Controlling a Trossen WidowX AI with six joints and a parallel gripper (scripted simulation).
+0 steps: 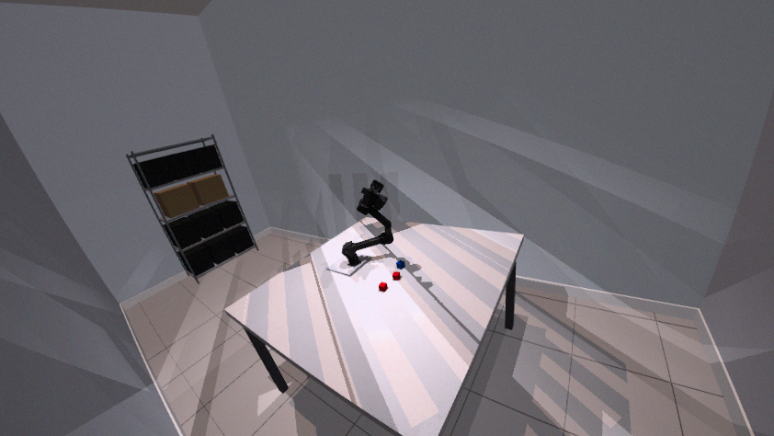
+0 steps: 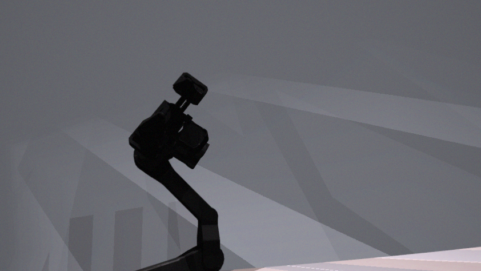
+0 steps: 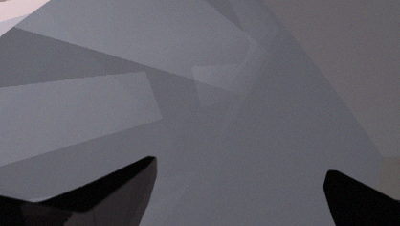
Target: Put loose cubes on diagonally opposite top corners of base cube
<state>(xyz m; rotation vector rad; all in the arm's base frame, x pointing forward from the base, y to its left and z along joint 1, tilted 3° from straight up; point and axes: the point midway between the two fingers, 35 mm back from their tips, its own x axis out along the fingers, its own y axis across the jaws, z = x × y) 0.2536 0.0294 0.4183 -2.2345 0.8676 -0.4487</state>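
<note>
My gripper tip is now 430 mm above the blue cube, 100 mm to the right of it and 30 mm short of it.
</note>
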